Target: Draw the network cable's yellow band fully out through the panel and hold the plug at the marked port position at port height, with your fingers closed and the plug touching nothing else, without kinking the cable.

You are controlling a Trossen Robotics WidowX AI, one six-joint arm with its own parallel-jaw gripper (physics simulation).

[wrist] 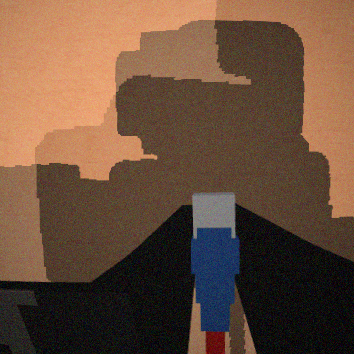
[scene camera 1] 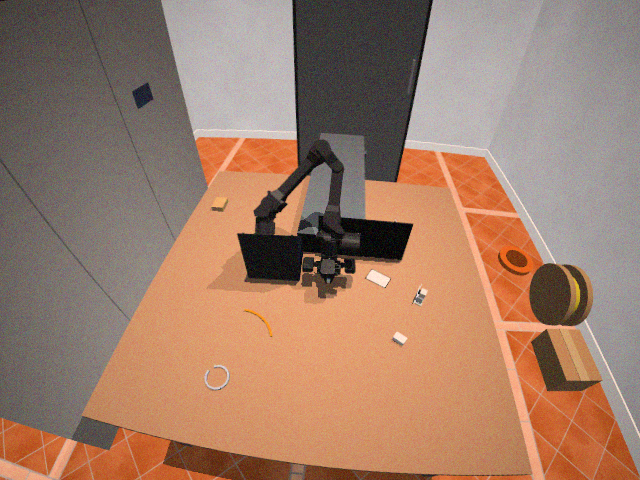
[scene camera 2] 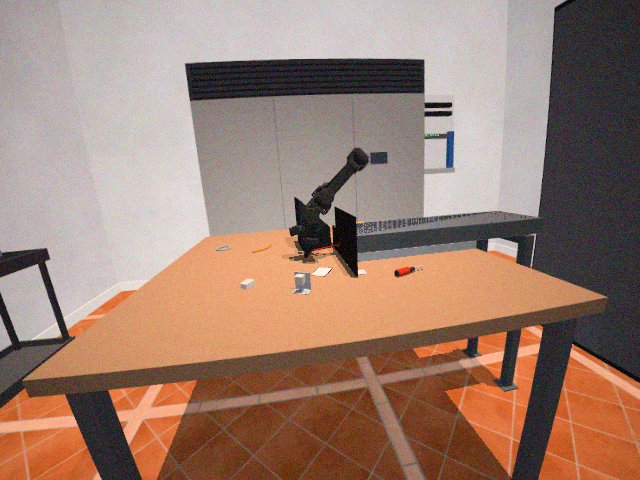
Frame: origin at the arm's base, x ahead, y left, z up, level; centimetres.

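Seen in the pictures: gripper, fingertip midpoint: (wrist: 207, 215) (scene camera 1: 328, 282) (scene camera 2: 305, 257); arm's base at its link origin: (scene camera 1: 264, 234).
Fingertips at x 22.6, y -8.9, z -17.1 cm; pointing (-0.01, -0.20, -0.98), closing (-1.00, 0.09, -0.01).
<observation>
Pixels of each thing's top centre, then the offset from my fingertips to it. "*": a spot on its surface instead.
- plug at its top centre: (wrist: 216, 275) dy +0.7, dx +0.1, dz +3.2 cm
- red cable at a spot on its surface: (wrist: 215, 342) * dy +3.2, dx +0.3, dz +2.9 cm
- black upright panel at its top centre: (scene camera 1: 366, 219) (scene camera 2: 343, 210) dy +12.6, dx +13.8, dz +19.9 cm
- white card at its top centre: (scene camera 2: 321, 271) (scene camera 1: 378, 278) dy +1.2, dx +19.3, dz -0.1 cm
- small bracket at its top centre: (scene camera 2: 300, 273) (scene camera 1: 423, 290) dy -9.2, dx +32.8, dz +5.5 cm
- white block at its top centre: (scene camera 2: 247, 281) (scene camera 1: 400, 337) dy -24.5, dx +21.8, dz +1.7 cm
- orange strip at its top centre: (scene camera 1: 257, 321) dy -16.0, dx -25.0, dz +0.5 cm
The plug (wrist: 215, 257), blue with a light grey tip, lies between the two black fingertips in the wrist view. My gripper (wrist: 207, 215) (scene camera 1: 327, 279) (scene camera 2: 307, 253) is shut on the plug, low over the table in front of the panel. The red cable (wrist: 215, 342) (scene camera 2: 324, 248) runs from the plug back toward the black upright panel (scene camera 1: 385, 240) (scene camera 2: 347, 242). In scene camera 1 the arm hides most of the cable. The yellow band does not show in any view, and I cannot make out the marked port position.
A second black panel (scene camera 1: 273, 258) stands left of the gripper. A white card (scene camera 1: 377, 278) (scene camera 2: 321, 271), a small bracket (scene camera 1: 419, 297) (scene camera 2: 301, 284) and a white block (scene camera 1: 399, 338) (scene camera 2: 247, 283) lie right. An orange strip (scene camera 1: 262, 319) and white ring (scene camera 1: 216, 377) lie front left.
</observation>
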